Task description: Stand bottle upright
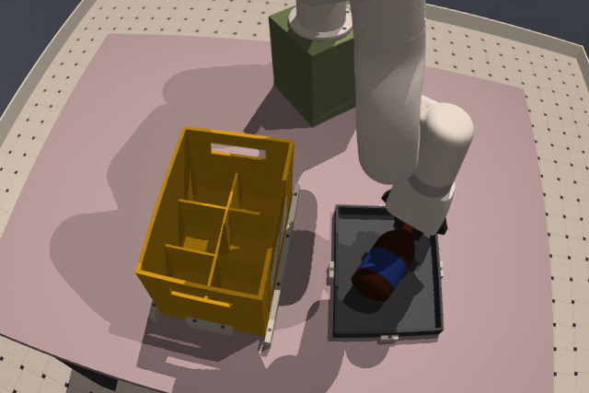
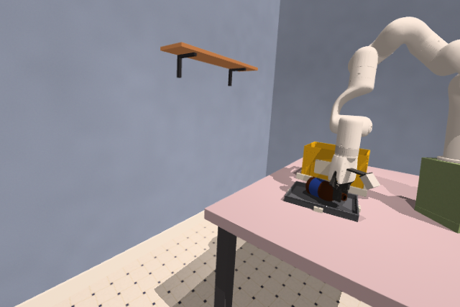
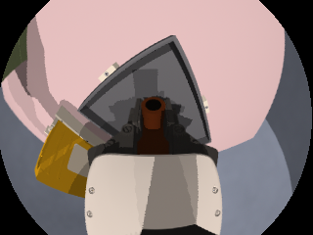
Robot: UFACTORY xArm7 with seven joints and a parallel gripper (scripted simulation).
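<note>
My gripper is now 5 cm short of the brown bottle, 2 cm to the left of it and 1 cm above it. From my hand the other things lie so: dark tray: 7 cm ahead, 4 cm below, 2 cm to the right; then yellow crate: 30 cm to the right, 9 cm ahead, 3 cm above.
</note>
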